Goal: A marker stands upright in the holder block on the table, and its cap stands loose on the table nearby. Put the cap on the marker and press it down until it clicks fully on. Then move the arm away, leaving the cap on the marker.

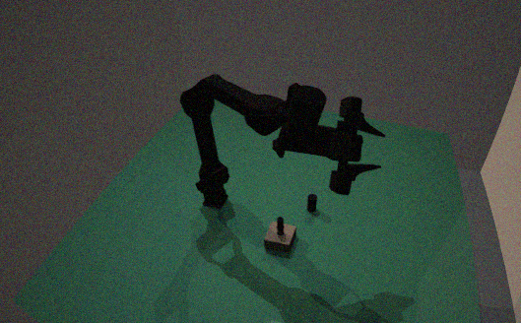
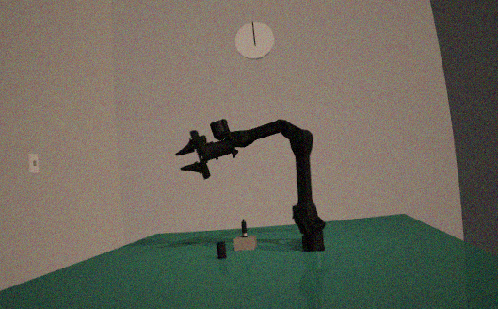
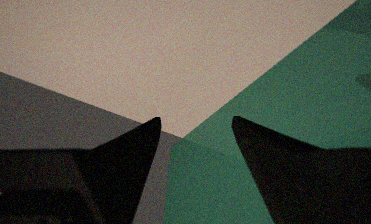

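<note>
Now: gripper tip 31 cm above the dark cap, 17 cm past it and 12 cm to the right of it. From my gripper tip the other things lie so: tan holder block (32 cm below, 22 cm behind, 2 cm to the right).
</note>
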